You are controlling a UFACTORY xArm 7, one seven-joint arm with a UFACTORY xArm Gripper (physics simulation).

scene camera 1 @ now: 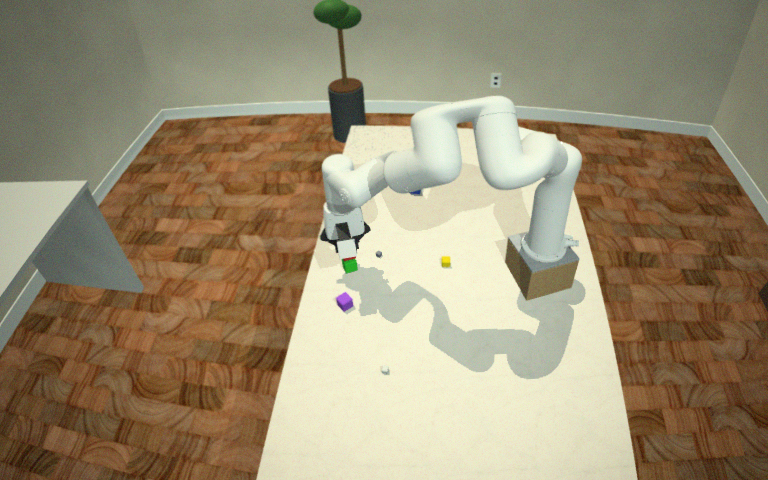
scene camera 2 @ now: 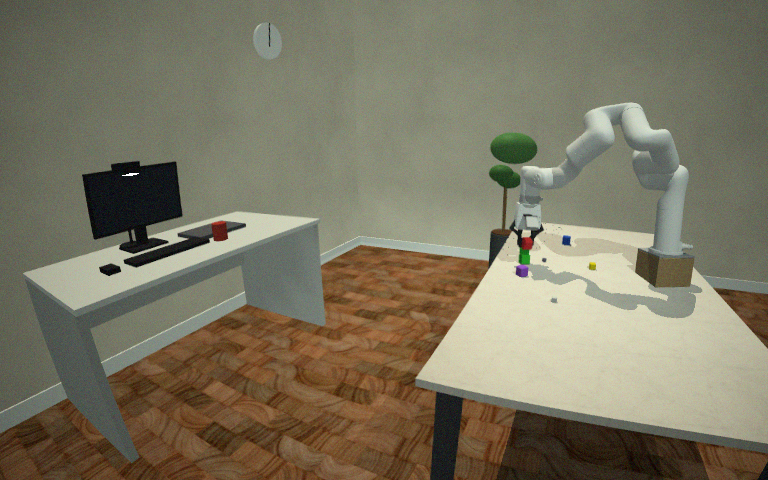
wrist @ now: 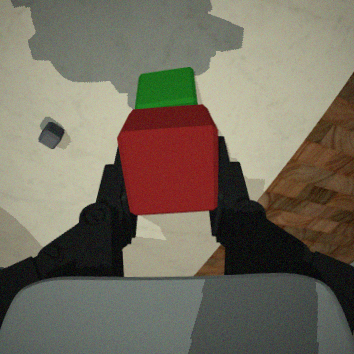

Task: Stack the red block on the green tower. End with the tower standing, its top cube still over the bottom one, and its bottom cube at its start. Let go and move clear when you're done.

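Where they show: gripper, between the fingertips: (scene camera 2: 525, 247) (wrist: 171, 158); arm's base, origin of its link: (scene camera 1: 543, 247) (scene camera 2: 665, 251).
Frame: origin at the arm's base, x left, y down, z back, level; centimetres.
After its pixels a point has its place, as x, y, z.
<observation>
The red block (scene camera 1: 350, 258) {5.3, 3.1, -52.0} (scene camera 2: 527, 243) {6.0, 1.2, -52.3} (wrist: 171, 170) {4.7, 0.1, -52.5} is between the fingers of my gripper (scene camera 1: 347, 249) {2.3, 3.7, -53.4} (scene camera 2: 527, 241) {2.3, 3.7, -53.4} (wrist: 171, 158) {2.3, 3.7, -53.4}, which is shut on it. In the wrist view its near face looks nearly square to the fingers. The green tower (scene camera 1: 350, 266) {4.1, 7.6, -52.7} (scene camera 2: 524, 258) {4.3, 7.6, -53.1} (wrist: 166, 90) {4.0, 7.4, -52.6} stands upright on the table. In scene camera 2 the red block is right at the tower's top, slightly to the right; I cannot tell whether it rests there. The wrist view shows part of the green beyond the red block, which hides the rest.
A purple cube (scene camera 1: 344, 301) {16.9, 7.0, -52.1} (scene camera 2: 522, 271) {17.7, 8.1, -52.0} lies near the tower. A small dark grey cube (scene camera 1: 378, 254) {-2.4, 9.1, -45.8} (scene camera 2: 544, 259) {-2.5, 9.2, -45.6} (wrist: 51, 135) {-2.5, 8.9, -46.0} is on its other side. A yellow cube (scene camera 1: 446, 261) {-0.1, 7.9, -26.3} (scene camera 2: 592, 266) {0.1, 8.9, -26.5}, a blue cube (scene camera 1: 416, 191) {-31.5, 9.1, -37.0} (scene camera 2: 566, 240) {-31.4, 8.1, -37.5} and a small white cube (scene camera 1: 385, 370) {35.2, 8.8, -39.2} (scene camera 2: 554, 300) {35.4, 9.6, -39.3} lie farther off.
</observation>
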